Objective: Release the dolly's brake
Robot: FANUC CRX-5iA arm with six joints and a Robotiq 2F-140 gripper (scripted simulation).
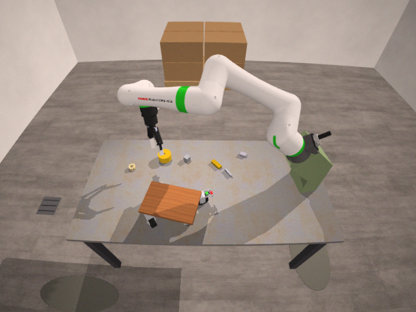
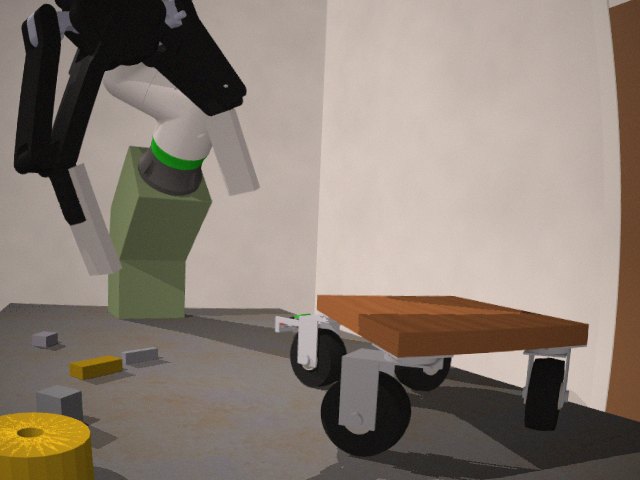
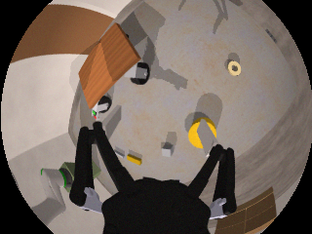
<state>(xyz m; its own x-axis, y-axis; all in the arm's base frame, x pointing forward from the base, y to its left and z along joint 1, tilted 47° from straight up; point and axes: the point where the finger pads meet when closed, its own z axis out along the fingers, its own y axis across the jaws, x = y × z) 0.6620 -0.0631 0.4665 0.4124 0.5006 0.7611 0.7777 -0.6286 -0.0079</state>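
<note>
Right now my hand is 360 mm past the brake pedal, 140 mm to the right of it and 130 mm above it. The rest, counted from my hand: grey bar 440 mm behind, 200 mm below, 90 mm to the right; then yellow block 340 mm behind, 200 mm below, 140 mm to the right; then grey cube 190 mm below, 140 mm behind, 130 mm to the right.
</note>
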